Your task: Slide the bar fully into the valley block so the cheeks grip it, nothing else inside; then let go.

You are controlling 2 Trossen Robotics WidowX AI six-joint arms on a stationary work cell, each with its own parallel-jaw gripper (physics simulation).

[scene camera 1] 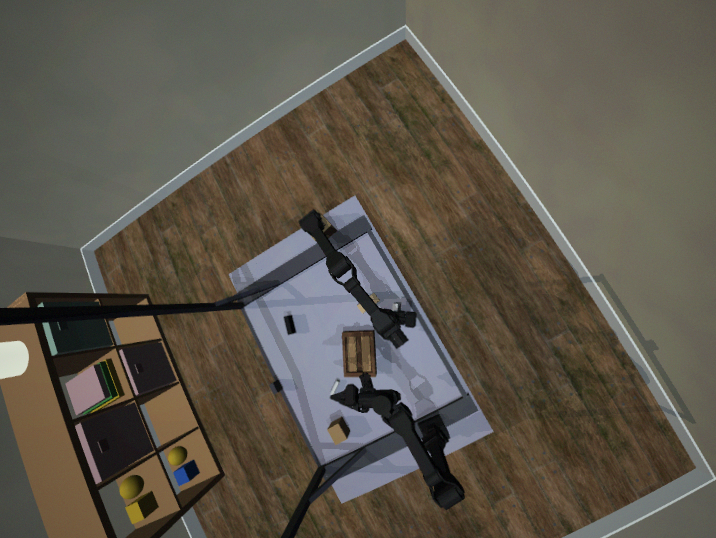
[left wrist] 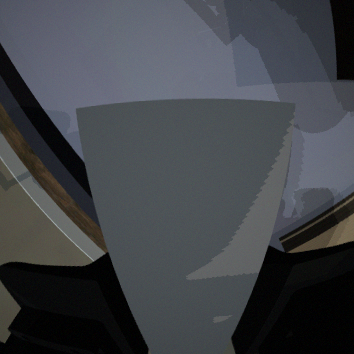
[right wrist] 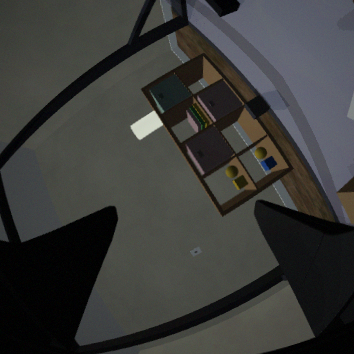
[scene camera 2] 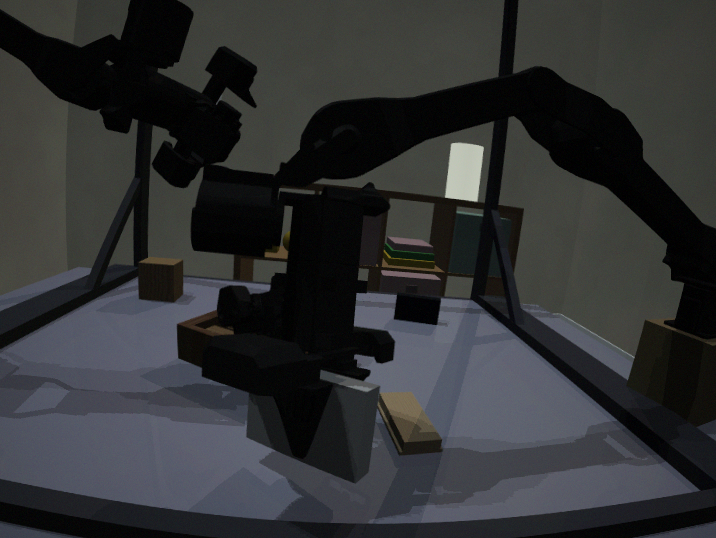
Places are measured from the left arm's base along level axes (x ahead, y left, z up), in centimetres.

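Where they show: left gripper, fingertip midpoint: (scene camera 1: 397, 313) (scene camera 2: 308, 452); right gripper, fingertip midpoint: (scene camera 1: 334, 399) (right wrist: 185, 210); left arm's base at its link origin: (scene camera 1: 315, 225) (scene camera 2: 694, 329); right arm's base at its link origin: (scene camera 1: 434, 431).
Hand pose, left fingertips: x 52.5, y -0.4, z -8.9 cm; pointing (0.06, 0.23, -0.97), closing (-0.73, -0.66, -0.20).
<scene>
Each offset is from my left fingertips to the centre of the thing. "pt": to the spot under its first point.
My left gripper (scene camera 2: 324, 393) (left wrist: 189, 252) is shut on a light grey slab-like block @[dx +0.0, dy -0.9, dz +3.2 cm] (scene camera 1: 397, 305) (scene camera 2: 350, 425) (left wrist: 180, 190), held upright near the table's front. Whether its lower edge touches the table is unclear. A tan wooden piece with a thin strip along its edge @[pt dx -11.7, dy -4.8, dz -1.8 cm] (scene camera 2: 409, 425) lies just right of the grey block in scene camera 2. Two small tan parts show beside the left arm in scene camera 1, one of them nearer the crate @[pt dx -12.7, dy -10.7, dz -1.8 cm] (scene camera 1: 361, 308). I cannot tell which piece is the valley block. My right gripper (scene camera 1: 350, 386) (right wrist: 185, 210) is open and empty, raised above the table.
A brown wooden crate @[dx +1.5, dy -24.7, dz -0.8 cm] (scene camera 1: 344, 354) (scene camera 2: 191, 345) stands between the arms. A thin white piece @[dx +5.7, dy -44.0, dz -2.1 cm] (scene camera 1: 335, 386) lies near the right gripper in scene camera 1. A tan cube @[dx +20.6, dy -54.4, dz +0.4 cm] (scene camera 1: 337, 430) (scene camera 2: 160, 280) and a black box @[dx -29.8, dy -41.1, dz -0.8 cm] (scene camera 1: 289, 324) (scene camera 2: 417, 308) stand farther off.
</scene>
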